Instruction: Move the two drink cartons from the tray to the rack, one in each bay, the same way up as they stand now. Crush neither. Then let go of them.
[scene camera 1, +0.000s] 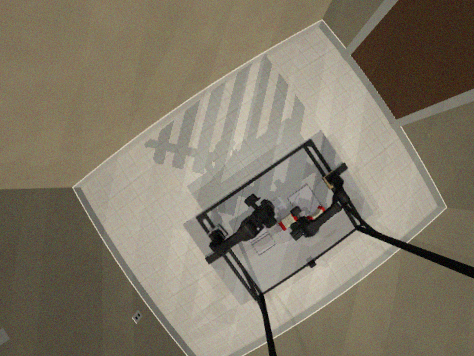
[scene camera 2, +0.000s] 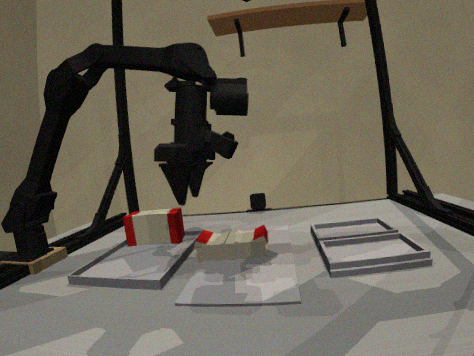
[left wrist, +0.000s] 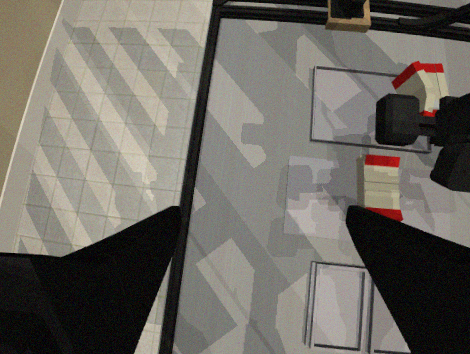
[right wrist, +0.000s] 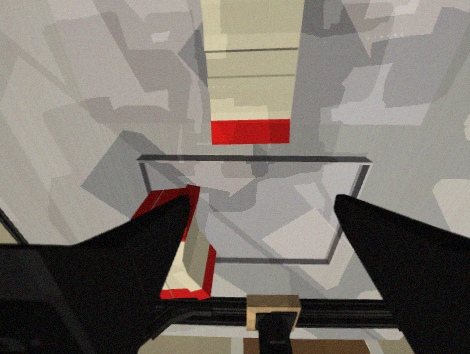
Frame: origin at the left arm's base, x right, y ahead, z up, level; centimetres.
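Seen in the pictures: left gripper, between the fingertips: (left wrist: 263, 214); right gripper, between the fingertips: (scene camera 1: 299, 217) (scene camera 2: 189, 200) (right wrist: 261, 201); left arm's base, origin of its link: (scene camera 1: 217, 234); right arm's base, origin of its link: (scene camera 1: 332, 179) (scene camera 2: 33, 254) (left wrist: 349, 6) (right wrist: 271, 320).
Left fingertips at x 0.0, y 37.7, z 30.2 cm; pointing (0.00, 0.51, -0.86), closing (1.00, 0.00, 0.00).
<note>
Pixels of each thing's top centre, then the offset from my left fingertips to it. "spot": a spot on its surface instead. Level surfaces: height alone.
- cream-and-red carton, centre of its top: (right wrist: 172, 268) (scene camera 2: 152, 212) (left wrist: 432, 90) (scene camera 1: 318, 215) dx +35.4, dy +23.3, dz -27.2 cm
- tray, centre of its top: (right wrist: 250, 222) (scene camera 2: 145, 250) (left wrist: 372, 106) (scene camera 1: 307, 205) dx +26.6, dy +22.9, dz -33.0 cm
- two-bay rack, centre of its top: (scene camera 2: 360, 235) (left wrist: 369, 311) (scene camera 1: 260, 239) dx +21.9, dy -17.9, dz -32.6 cm
- pale mat, height of its surface: dz -34.2 cm
- black frame, a spot on its surface: (left wrist: 192, 150) spot: dx -12.0, dy +13.4, dz -33.2 cm
One cream-and-red carton (scene camera 2: 155, 226) (left wrist: 426, 89) (right wrist: 198, 257) stands upright at the back of the tray (scene camera 2: 117, 283) (left wrist: 313, 105) (right wrist: 255, 159). The other carton (scene camera 2: 231, 247) (left wrist: 382, 182) (right wrist: 252, 65) sits lower, its top dipping between raised red ends, on the pale mat between tray and rack. The two-bay rack (scene camera 2: 380, 259) (left wrist: 311, 300) holds no carton. My left gripper (left wrist: 263, 214) is open and empty, high above the table, with its right finger near the mat carton in the left wrist view. My right gripper (scene camera 2: 189, 198) (right wrist: 261, 201) is open and empty above the cartons.
The pale mat (scene camera 2: 240, 295) (left wrist: 300, 220) lies between tray and rack. A black frame (scene camera 1: 255, 177) (left wrist: 192, 150) borders the table. In scene camera 1 both arms reach over the middle of the table. A wooden shelf (scene camera 2: 290, 17) is on the wall behind.
</note>
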